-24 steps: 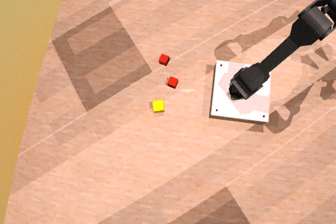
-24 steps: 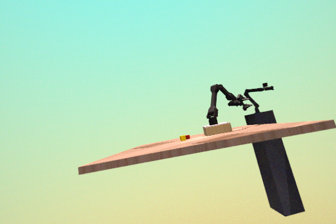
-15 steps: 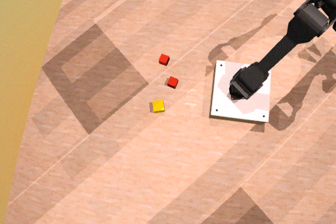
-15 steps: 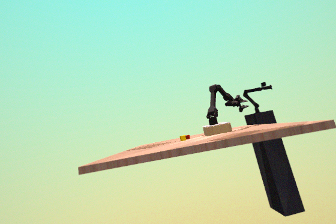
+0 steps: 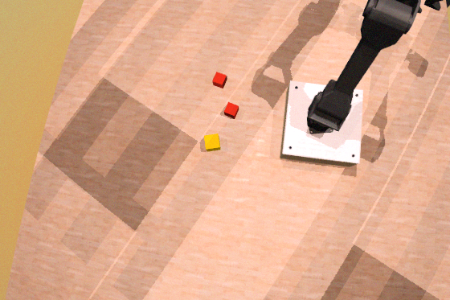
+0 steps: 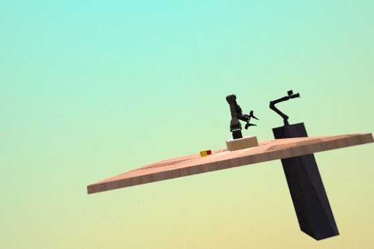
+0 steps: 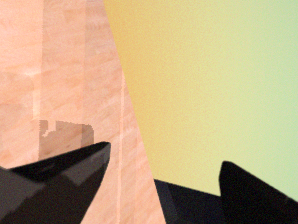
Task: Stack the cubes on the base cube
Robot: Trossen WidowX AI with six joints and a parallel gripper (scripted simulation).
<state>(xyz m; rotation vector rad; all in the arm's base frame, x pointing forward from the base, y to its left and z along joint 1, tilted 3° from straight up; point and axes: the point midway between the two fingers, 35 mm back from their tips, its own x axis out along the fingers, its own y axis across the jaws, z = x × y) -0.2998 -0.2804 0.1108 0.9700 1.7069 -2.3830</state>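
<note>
Now: gripper tip 630 mm short of the yellow cube, 290 mm to the right of it and 170 mm above it.
</note>
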